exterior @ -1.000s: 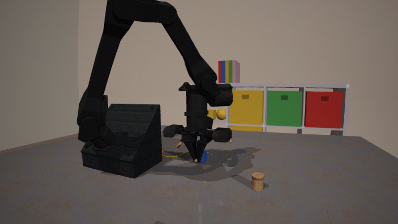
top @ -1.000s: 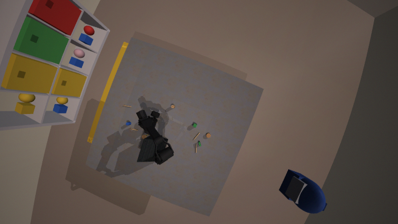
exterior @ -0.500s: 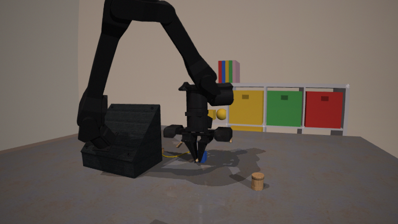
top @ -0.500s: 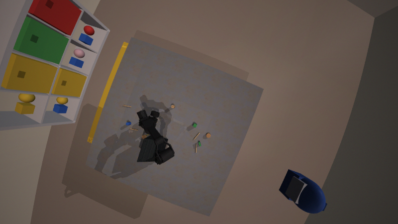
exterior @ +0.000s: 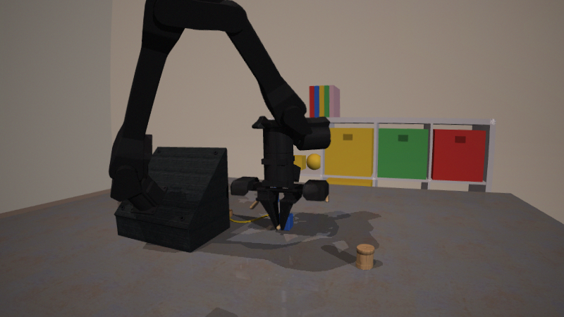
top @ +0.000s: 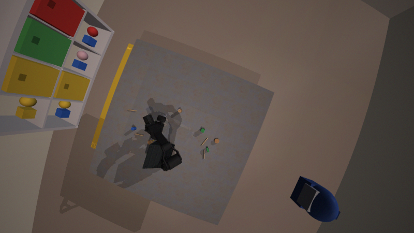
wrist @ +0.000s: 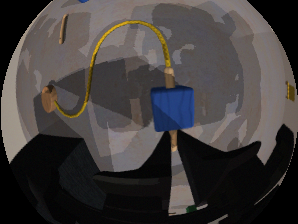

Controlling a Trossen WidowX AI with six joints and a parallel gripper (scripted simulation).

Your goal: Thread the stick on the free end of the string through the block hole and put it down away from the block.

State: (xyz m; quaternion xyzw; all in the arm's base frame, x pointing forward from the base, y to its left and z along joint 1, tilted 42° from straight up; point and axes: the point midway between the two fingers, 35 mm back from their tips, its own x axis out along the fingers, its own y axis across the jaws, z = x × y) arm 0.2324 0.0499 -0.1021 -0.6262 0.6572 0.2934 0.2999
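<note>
Now: gripper tip 30 mm to the right of the blue block and 10 mm below it. From my gripper tip the other things lie so: blue cylinder: 90 mm behind, 230 mm to the left, 10 mm above; wooden cylinder: 170 mm ahead, 110 mm to the right, 10 mm above.
</note>
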